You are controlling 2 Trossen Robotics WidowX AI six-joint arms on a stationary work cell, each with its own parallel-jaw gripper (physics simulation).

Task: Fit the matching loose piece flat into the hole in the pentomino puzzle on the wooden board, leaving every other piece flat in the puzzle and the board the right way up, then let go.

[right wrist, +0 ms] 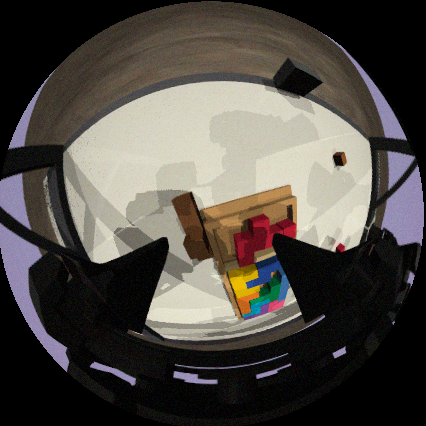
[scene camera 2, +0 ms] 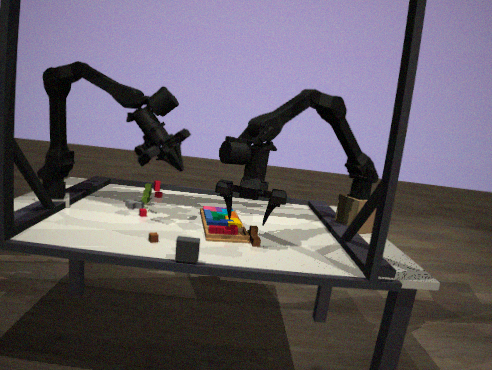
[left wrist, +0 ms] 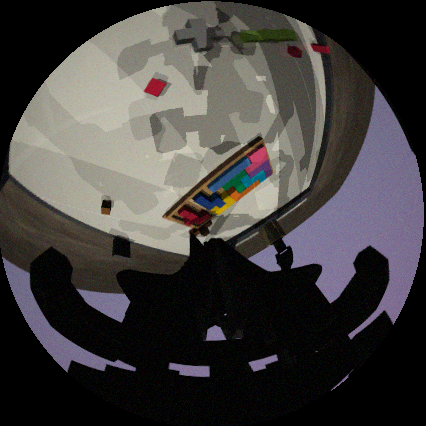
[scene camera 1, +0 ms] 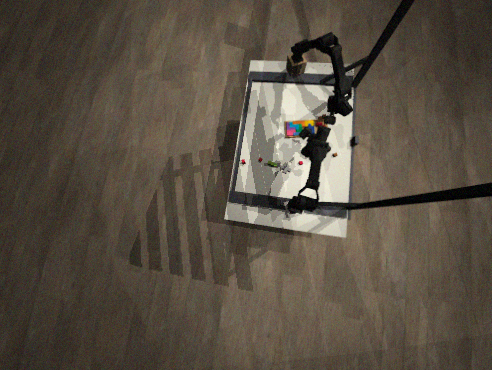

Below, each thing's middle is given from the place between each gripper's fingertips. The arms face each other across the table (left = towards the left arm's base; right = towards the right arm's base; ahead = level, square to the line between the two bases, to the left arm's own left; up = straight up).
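Left hand: 130 mm to the left of wooden puzzle board (right wrist: 220, 221), 10 mm short of it, 150 mm above it. Counted from left hand: dark block (right wrist: 292, 75) 40 mm to the right, 290 mm behind, 130 mm below; grey cross piece (left wrist: 196, 31) 140 mm ahead, 150 mm to the left, 150 mm below.
Right hand: 50 mm to the right of wooden puzzle board, 120 mm short of it, 50 mm above it. Counted from right hand: dark block 150 mm to the left, 180 mm behind, 20 mm below; grey cross piece 340 mm to the left, 250 mm ahead, 40 mm below.
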